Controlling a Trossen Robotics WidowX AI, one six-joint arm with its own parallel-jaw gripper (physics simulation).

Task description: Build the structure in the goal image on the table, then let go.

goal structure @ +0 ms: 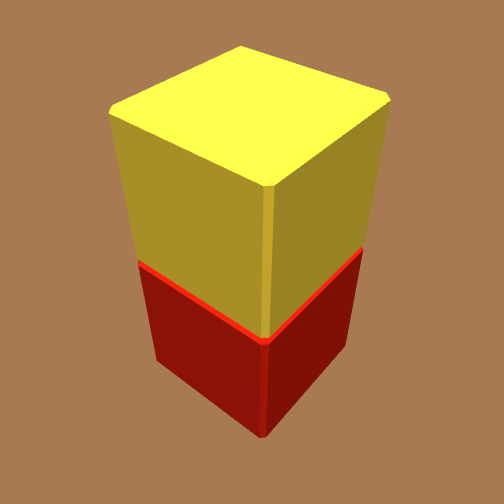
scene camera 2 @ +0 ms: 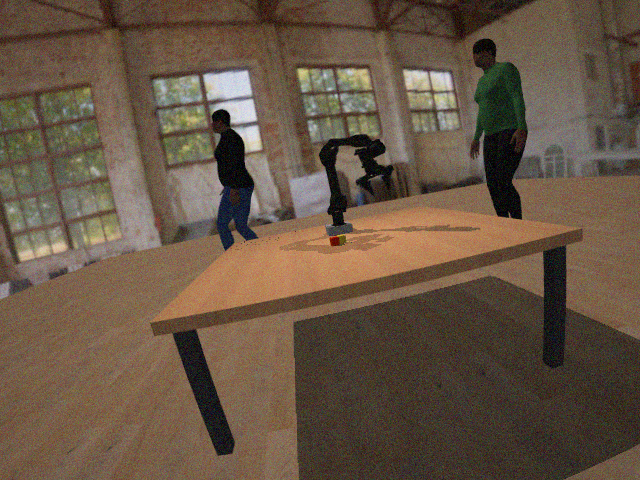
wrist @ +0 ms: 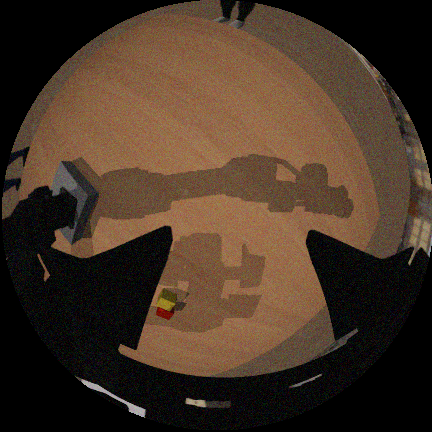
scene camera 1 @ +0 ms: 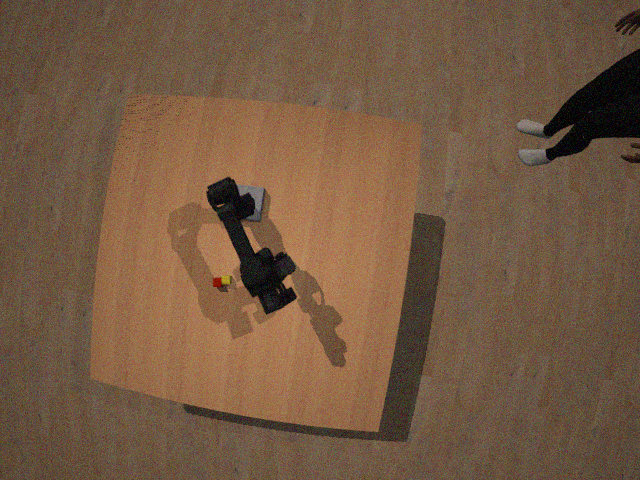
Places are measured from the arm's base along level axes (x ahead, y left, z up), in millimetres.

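Pixels of known places: gripper, fingertip midpoint: [scene camera 2: 381, 192] [wrist: 243, 235]; arm's base at its link origin: [scene camera 2: 338, 224] [wrist: 65, 207] [scene camera 1: 245, 206].
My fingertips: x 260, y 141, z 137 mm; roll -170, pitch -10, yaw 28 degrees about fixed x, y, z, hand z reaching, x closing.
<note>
For each thing: its top centre in the pictures, then the offset to it from my fingertips. Level surfaces: height alone.
- red block at its top centre: [wrist: 164, 314] [scene camera 1: 217, 282] [scene camera 2: 333, 237] 21 mm ahead, 268 mm right, 147 mm down
- yellow block at its top centre: [wrist: 165, 304] [scene camera 1: 225, 280] [scene camera 2: 340, 235] 12 mm ahead, 234 mm right, 147 mm down
- table at its surface level: 179 mm down
A red block [scene camera 1: 217, 282] [scene camera 2: 334, 240] [wrist: 165, 313] and a yellow block [scene camera 1: 226, 280] [scene camera 2: 342, 239] [wrist: 166, 302] sit side by side on the table [scene camera 1: 336, 170] [scene camera 2: 248, 289] [wrist: 165, 100], with no visible gap between them. My gripper [scene camera 1: 281, 299] [scene camera 2: 381, 187] [wrist: 243, 235] is open and empty, high above the table. In the first scene view it is to the right of the blocks and a little lower in the picture. In the wrist view the blocks show near the left finger's inner edge.
The grey base plate [scene camera 1: 255, 210] [scene camera 2: 339, 228] [wrist: 62, 175] of the arm stands on the table near the blocks. Arm shadows fall across the tabletop and around the blocks. A person in green [scene camera 2: 500, 98] and a person in black [scene camera 2: 232, 157] stand beyond the table.
</note>
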